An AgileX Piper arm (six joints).
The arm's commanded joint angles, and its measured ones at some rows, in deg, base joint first. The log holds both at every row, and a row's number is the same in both.
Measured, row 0:
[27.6 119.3 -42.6 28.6 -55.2 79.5]
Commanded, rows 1 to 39:
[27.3 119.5 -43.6 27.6 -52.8 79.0]
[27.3 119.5 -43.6 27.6 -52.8 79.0]
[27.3 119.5 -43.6 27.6 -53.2 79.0]
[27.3 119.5 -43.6 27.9 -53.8 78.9]
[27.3 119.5 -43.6 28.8 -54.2 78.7]
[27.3 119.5 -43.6 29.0 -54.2 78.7]
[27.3 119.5 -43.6 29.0 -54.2 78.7]
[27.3 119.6 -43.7 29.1 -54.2 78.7]
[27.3 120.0 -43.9 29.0 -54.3 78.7]
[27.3 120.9 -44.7 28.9 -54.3 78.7]
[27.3 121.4 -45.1 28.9 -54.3 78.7]
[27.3 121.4 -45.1 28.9 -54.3 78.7]
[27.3 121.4 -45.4 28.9 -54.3 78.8]
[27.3 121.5 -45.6 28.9 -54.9 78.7]
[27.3 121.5 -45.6 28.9 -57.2 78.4]
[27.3 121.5 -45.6 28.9 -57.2 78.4]
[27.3 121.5 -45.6 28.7 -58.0 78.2]
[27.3 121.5 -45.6 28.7 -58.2 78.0]
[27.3 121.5 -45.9 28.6 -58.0 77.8]
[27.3 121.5 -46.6 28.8 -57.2 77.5]
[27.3 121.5 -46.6 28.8 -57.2 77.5]
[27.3 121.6 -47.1 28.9 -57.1 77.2]
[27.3 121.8 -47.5 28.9 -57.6 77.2]
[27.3 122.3 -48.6 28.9 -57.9 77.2]
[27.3 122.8 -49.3 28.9 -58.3 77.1]
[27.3 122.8 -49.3 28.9 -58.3 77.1]
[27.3 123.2 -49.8 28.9 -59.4 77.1]
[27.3 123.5 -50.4 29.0 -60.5 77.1]
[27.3 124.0 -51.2 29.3 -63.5 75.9]
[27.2 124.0 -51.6 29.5 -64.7 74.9]
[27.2 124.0 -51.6 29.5 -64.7 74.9]
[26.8 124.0 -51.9 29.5 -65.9 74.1]
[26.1 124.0 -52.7 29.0 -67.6 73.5]
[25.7 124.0 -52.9 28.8 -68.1 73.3]
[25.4 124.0 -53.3 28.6 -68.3 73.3]
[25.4 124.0 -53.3 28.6 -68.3 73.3]
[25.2 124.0 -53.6 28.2 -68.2 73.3]
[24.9 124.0 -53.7 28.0 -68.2 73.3]
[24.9 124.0 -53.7 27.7 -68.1 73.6]
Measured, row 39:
[27.4 124.2 -48.9 31.5 -54.9 74.9]
